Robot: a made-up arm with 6 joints.
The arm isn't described. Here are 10 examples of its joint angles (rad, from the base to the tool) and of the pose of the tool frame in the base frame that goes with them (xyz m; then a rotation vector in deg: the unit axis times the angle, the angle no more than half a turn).
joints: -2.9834 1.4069 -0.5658 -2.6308 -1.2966 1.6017
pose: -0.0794 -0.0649 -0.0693 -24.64 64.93 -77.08
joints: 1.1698 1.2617 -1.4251 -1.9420 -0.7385 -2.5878
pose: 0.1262 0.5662 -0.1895 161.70 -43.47 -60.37
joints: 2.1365 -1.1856 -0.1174 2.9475 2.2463 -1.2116
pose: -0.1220 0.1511 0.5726 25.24 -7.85 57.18
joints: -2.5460 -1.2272 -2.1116 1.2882 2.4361 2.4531
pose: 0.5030 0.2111 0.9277 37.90 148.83 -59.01
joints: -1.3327 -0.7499 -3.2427 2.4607 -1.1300 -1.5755
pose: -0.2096 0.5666 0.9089 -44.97 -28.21 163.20
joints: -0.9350 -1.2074 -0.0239 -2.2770 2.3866 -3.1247
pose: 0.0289 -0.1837 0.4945 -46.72 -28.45 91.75
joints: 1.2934 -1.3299 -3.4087 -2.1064 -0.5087 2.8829
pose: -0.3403 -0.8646 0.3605 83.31 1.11 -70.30
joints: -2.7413 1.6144 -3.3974 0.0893 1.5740 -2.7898
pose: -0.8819 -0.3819 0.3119 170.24 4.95 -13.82
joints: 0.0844 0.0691 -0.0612 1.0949 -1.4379 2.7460
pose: 0.2669 -0.0651 0.2193 31.30 99.65 -59.17
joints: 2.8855 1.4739 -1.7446 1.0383 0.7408 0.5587
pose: -0.6650 0.1664 -0.3397 115.18 94.79 -32.55
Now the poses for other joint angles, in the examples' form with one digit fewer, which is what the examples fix.
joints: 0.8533 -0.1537 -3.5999 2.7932 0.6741 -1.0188
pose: -0.286 -0.328 1.118 58.7 -44.0 -29.5
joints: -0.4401 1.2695 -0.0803 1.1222 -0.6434 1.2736
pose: -0.061 -0.081 -0.038 40.4 -115.9 -5.3
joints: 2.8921 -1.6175 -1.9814 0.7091 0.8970 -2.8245
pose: 0.740 -0.206 0.830 39.1 23.1 -137.6
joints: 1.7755 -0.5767 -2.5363 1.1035 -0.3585 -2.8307
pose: 0.146 -0.276 1.214 -29.9 6.5 -174.9
